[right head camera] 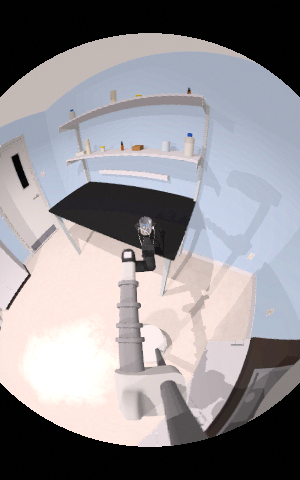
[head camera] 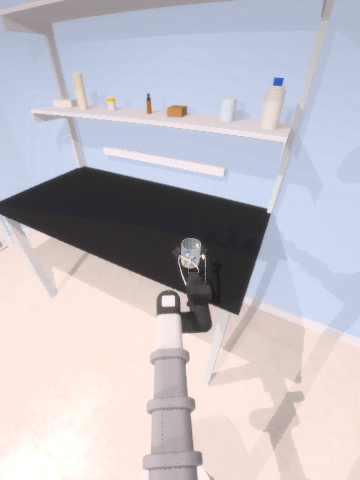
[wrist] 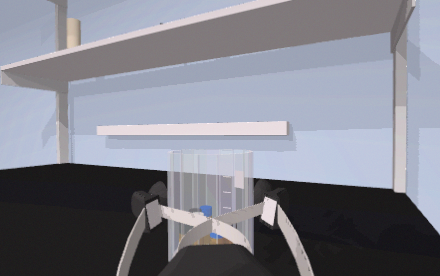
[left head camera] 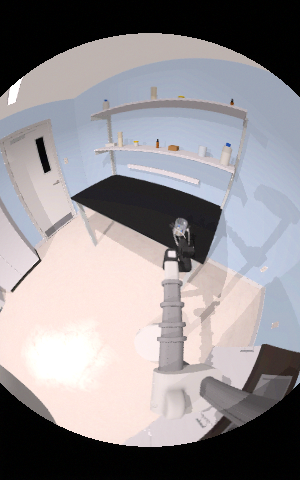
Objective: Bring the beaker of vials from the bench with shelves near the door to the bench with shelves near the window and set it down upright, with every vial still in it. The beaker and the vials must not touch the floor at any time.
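Observation:
The clear beaker point(head camera: 191, 244) point(left head camera: 181, 223) point(right head camera: 145, 221) point(wrist: 210, 172) is upright between the fingers, a little above the black top of the bench with shelves point(head camera: 125, 202) point(left head camera: 135, 197) point(right head camera: 115, 200), near its front right corner. Vials point(wrist: 205, 211) with blue and white caps and amber contents show low inside it; their exact number is hidden by the fingers' strips. My gripper point(head camera: 190, 254) point(wrist: 212, 195) is shut on the beaker, one pad at each side. The bench near the window cannot be made out in these views.
The bench's lower shelf point(head camera: 200, 126) carries bottles, a brown box point(head camera: 177, 111) and a large blue-capped bottle point(head camera: 272, 107). A right shelf post point(wrist: 400, 120) rises at the bench's end. The door point(left head camera: 37, 175) is at the left. A pale cabinet point(left head camera: 15, 245) stands at left.

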